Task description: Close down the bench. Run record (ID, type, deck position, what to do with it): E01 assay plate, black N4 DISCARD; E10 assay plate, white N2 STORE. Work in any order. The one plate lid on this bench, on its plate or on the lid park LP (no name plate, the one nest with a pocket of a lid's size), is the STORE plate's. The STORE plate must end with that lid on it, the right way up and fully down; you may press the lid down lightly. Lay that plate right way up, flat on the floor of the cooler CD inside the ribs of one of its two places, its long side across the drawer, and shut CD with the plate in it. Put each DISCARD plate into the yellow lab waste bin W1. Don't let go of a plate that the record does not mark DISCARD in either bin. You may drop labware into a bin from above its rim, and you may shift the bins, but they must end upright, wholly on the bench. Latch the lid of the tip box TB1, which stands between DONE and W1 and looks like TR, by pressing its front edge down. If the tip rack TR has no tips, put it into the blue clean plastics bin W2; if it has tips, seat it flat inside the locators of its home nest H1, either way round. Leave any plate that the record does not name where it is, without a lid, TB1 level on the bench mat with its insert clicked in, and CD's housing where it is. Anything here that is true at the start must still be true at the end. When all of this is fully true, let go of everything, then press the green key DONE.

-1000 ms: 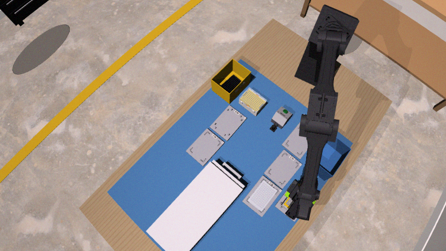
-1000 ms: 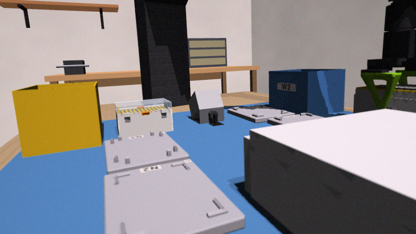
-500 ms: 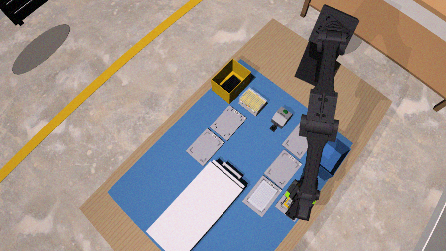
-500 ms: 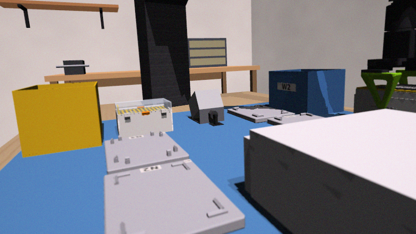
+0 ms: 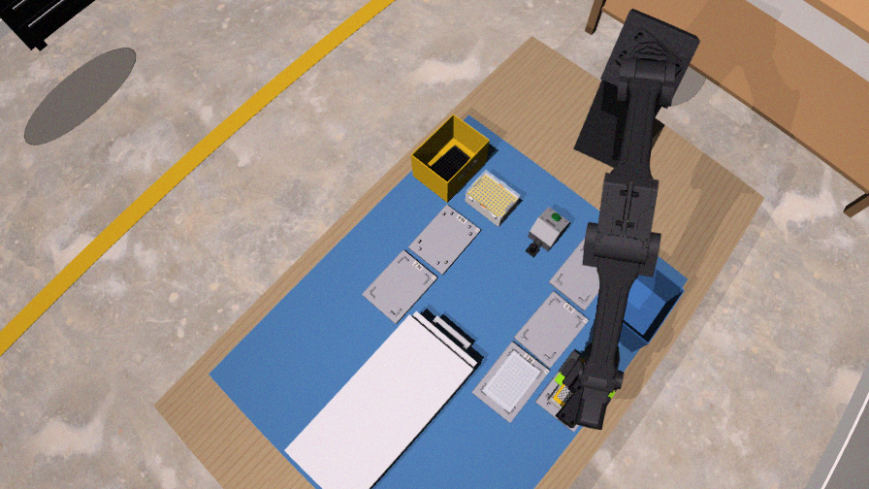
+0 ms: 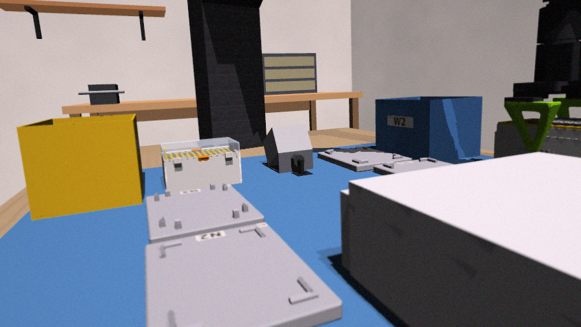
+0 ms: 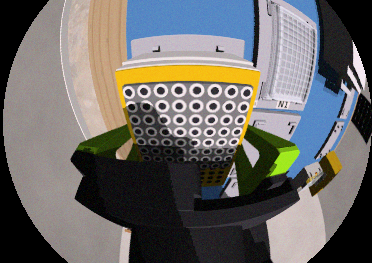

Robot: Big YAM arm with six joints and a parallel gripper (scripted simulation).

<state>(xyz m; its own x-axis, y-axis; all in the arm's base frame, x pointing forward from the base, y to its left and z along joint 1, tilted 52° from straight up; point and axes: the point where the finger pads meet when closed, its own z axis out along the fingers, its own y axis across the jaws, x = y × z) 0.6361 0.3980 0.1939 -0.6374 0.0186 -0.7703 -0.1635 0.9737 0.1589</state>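
My gripper is now 1 cm to the left of the tip rack TR and 1 cm below it. From my hand the other things lie so: nest H1 (5 cm below); lid park LP (22 cm to the right, 22 cm behind, 5 cm below); blue bin W2 (26 cm behind, 6 cm to the right, 2 cm below).
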